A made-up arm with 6 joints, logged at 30 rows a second.
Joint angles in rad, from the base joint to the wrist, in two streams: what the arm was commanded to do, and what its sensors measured. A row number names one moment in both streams.
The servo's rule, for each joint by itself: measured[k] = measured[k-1] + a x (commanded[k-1-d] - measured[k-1]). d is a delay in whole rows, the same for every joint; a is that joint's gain. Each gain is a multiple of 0.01, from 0.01 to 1. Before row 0 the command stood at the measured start. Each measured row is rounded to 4 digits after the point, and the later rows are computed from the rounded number. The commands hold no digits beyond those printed.
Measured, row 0:
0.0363 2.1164 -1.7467 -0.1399 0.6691 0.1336
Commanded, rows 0 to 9:
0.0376 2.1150 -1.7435 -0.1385 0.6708 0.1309
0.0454 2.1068 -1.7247 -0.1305 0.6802 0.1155
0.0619 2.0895 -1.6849 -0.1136 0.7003 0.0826
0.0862 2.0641 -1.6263 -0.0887 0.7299 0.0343
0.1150 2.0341 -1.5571 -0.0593 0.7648 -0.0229
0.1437 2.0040 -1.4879 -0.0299 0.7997 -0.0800
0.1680 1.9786 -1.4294 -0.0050 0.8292 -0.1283
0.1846 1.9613 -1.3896 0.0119 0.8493 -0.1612
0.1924 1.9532 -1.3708 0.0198 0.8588 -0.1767
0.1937 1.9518 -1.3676 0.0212 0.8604 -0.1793
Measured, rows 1 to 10:
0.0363 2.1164 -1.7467 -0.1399 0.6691 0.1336
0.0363 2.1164 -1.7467 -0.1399 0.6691 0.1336
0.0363 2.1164 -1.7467 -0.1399 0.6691 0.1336
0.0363 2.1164 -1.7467 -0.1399 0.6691 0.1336
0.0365 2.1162 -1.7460 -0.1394 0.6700 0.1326
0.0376 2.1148 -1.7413 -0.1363 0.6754 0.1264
0.0405 2.1110 -1.7289 -0.1284 0.6886 0.1106
0.0460 2.1040 -1.7063 -0.1145 0.7105 0.0831
0.0543 2.0935 -1.6735 -0.0952 0.7393 0.0449
0.0650 2.0801 -1.6327 -0.0723 0.7713 -0.0001
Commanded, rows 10 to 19:
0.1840 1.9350 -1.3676 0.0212 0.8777 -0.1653
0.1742 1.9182 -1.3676 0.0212 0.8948 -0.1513
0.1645 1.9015 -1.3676 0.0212 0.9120 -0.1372
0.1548 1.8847 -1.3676 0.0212 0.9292 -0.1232
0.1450 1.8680 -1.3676 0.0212 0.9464 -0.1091
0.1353 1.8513 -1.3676 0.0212 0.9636 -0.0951
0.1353 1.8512 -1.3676 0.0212 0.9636 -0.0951
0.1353 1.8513 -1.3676 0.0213 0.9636 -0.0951
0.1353 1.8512 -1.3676 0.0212 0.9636 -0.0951
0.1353 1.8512 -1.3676 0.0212 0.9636 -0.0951
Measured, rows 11 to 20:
0.0774 2.0649 -1.5880 -0.0487 0.8020 -0.0463
0.0903 2.0494 -1.5444 -0.0275 0.8271 -0.0877
0.1026 2.0350 -1.5062 -0.0109 0.8439 -0.1197
0.1135 2.0225 -1.4757 0.0003 0.8526 -0.1412
0.1220 2.0094 -1.4519 0.0076 0.8659 -0.1499
0.1283 1.9957 -1.4334 0.0124 0.8812 -0.1504
0.1326 1.9816 -1.4189 0.0155 0.8975 -0.1456
0.1353 1.9671 -1.4076 0.0175 0.9143 -0.1375
0.1365 1.9522 -1.3988 0.0188 0.9313 -0.1273
0.1364 1.9371 -1.3919 0.0196 0.9484 -0.1157

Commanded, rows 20 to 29:
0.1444 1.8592 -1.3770 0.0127 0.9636 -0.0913
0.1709 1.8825 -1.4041 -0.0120 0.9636 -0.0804
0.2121 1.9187 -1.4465 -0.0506 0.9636 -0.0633
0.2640 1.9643 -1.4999 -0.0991 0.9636 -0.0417
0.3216 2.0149 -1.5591 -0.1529 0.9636 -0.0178
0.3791 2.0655 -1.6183 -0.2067 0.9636 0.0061
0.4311 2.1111 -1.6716 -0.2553 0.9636 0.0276
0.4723 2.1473 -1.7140 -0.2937 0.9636 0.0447
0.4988 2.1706 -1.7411 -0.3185 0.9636 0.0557
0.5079 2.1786 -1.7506 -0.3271 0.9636 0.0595
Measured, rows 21 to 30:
0.1363 1.9242 -1.3866 0.0202 0.9565 -0.1083
0.1362 1.9133 -1.3824 0.0206 0.9603 -0.1035
0.1361 1.9040 -1.3791 0.0208 0.9620 -0.1005
0.1360 1.8961 -1.3766 0.0209 0.9628 -0.0986
0.1370 1.8906 -1.3767 0.0180 0.9632 -0.0960
0.1411 1.8894 -1.3827 0.0075 0.9634 -0.0904
0.1496 1.8938 -1.3967 -0.0128 0.9635 -0.0806
0.1633 1.9044 -1.4194 -0.0430 0.9636 -0.0666
0.1823 1.9210 -1.4501 -0.0815 0.9636 -0.0490
0.2059 1.9427 -1.4871 -0.1253 0.9636 -0.0292

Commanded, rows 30 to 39:
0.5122 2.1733 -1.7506 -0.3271 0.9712 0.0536
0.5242 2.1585 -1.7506 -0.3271 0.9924 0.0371
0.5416 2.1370 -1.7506 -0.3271 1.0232 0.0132
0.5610 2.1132 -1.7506 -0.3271 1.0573 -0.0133
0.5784 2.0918 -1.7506 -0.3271 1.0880 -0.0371
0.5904 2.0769 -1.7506 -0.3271 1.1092 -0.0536
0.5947 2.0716 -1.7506 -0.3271 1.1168 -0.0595
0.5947 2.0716 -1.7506 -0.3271 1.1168 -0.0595
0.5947 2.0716 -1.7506 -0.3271 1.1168 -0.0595
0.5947 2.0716 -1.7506 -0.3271 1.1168 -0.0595
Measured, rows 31 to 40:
0.2329 1.9680 -1.5277 -0.1708 0.9636 -0.0088
0.2616 1.9949 -1.5687 -0.2138 0.9636 0.0105
0.2901 2.0213 -1.6066 -0.2504 0.9636 0.0268
0.3162 2.0449 -1.6383 -0.2772 0.9636 0.0386
0.3397 2.0642 -1.6630 -0.2947 0.9676 0.0440
0.3618 2.0783 -1.6823 -0.3060 0.9807 0.0415
0.3834 2.0871 -1.6973 -0.3134 1.0032 0.0313
0.4047 2.0910 -1.7090 -0.3182 1.0319 0.0152
0.4255 2.0911 -1.7182 -0.3213 1.0616 -0.0036
0.4453 2.0890 -1.7253 -0.3233 1.0868 -0.0216

